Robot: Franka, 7 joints.
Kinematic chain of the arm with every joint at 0, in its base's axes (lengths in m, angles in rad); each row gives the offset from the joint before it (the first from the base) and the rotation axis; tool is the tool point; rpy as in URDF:
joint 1: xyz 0 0 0.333 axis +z
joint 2: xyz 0 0 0 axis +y
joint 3: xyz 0 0 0.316 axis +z
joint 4: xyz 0.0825 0 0 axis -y
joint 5: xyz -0.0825 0 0.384 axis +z
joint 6: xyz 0 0 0 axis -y
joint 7: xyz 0.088 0 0 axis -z
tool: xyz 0 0 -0.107 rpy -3.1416 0 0
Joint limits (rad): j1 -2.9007..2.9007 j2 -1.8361..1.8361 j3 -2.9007..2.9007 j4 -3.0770..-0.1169 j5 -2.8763..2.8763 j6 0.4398..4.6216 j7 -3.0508..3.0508
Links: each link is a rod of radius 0.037 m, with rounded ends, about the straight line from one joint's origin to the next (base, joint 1, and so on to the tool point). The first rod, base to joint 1, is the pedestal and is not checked.
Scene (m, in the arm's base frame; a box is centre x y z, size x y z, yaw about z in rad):
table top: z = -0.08
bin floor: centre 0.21 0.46 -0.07 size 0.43 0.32 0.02 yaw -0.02
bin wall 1: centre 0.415 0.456 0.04 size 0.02 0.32 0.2 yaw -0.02
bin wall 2: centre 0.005 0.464 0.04 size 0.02 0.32 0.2 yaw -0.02
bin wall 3: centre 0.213 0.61 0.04 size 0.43 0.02 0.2 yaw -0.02
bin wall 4: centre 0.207 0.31 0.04 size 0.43 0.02 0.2 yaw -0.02
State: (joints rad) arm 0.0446 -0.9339 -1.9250 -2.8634 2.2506 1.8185 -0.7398
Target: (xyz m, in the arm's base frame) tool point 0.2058 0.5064 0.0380
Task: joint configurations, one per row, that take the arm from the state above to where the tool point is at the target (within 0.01 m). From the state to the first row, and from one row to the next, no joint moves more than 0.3 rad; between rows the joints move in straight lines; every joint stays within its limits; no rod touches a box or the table.
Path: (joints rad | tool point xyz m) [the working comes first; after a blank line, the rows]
Joints at the target: -2.2836 -0.8357 -2.9007 -2.0743 2.5204 1.9995 -0.7398
Straight joint move there: touches bin wall 2.

1: -0.1364 -0.6858 -1.9518 -2.6848 2.4074 1.8950 -0.7143 | -0.0968 -0.4049 0.2044
2: -0.3175 -0.4377 -1.9785 -2.5061 2.5641 1.9715 -0.6887 | -0.2817 -0.3984 0.2539
3: -0.4985 -0.1896 -2.0053 -2.3275 2.7209 2.0480 -0.6632 | -0.4315 -0.3388 0.3537
4: -0.7566 -0.2022 -2.1283 -2.3259 2.6869 2.0358 -0.6741 | -0.5266 -0.1574 0.3408
5: -1.0147 -0.2149 -2.2514 -2.3243 2.6529 2.0237 -0.6851 | -0.5482 0.0463 0.3272
6: -1.2727 -0.2276 -2.3744 -2.3227 2.6189 2.0115 -0.6960 | -0.4934 0.2435 0.3132
7: -1.5308 -0.2402 -2.4975 -2.3211 2.5849 1.9994 -0.7070 | -0.3700 0.4068 0.2991
8: -1.7889 -0.2529 -2.6205 -2.3195 2.5509 1.9872 -0.7179 | -0.1954 0.5132 0.2854
9: -2.0470 -0.2656 -2.7436 -2.3180 2.5169 1.9750 -0.7289 | 0.0060 0.5480 0.2722
10: -2.3050 -0.2782 -2.8666 -2.3164 2.4829 1.9629 -0.7398 | 0.2058 0.5064 0.2602
11: -2.2943 -0.5570 -2.8837 -2.1954 2.5017 1.9812 -0.7398 | 0.2133 0.5167 0.1537
12: -2.2836 -0.8357 -2.9007 -2.0743 2.5204 1.9995 -0.7398 | 0.2058 0.5064 0.0380

